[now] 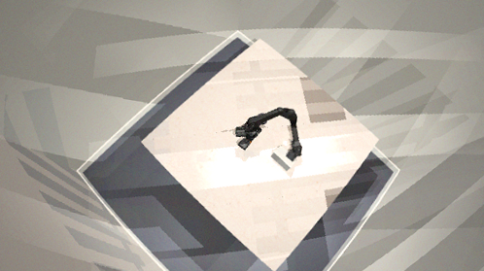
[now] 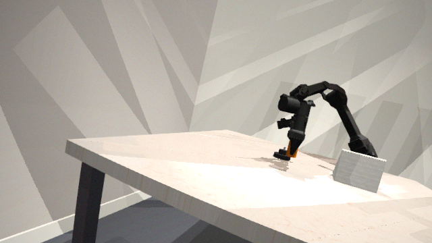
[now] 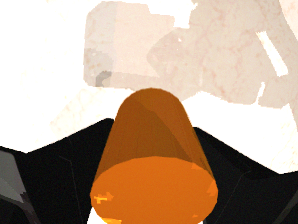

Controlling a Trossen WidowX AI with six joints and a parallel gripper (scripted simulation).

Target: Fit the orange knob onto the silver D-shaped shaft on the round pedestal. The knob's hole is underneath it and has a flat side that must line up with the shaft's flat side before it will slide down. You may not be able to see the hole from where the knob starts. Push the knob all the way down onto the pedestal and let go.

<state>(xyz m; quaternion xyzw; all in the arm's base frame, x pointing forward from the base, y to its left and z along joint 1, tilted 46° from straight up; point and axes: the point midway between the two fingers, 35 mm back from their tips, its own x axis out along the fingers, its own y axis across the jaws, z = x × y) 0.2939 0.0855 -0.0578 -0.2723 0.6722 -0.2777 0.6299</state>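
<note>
The round pedestal lies 210 mm to the right of my gripper tip, 40 mm ahead of it and 30 mm below it. Also, from my gripper tip: orange knob (30 mm above).
</note>
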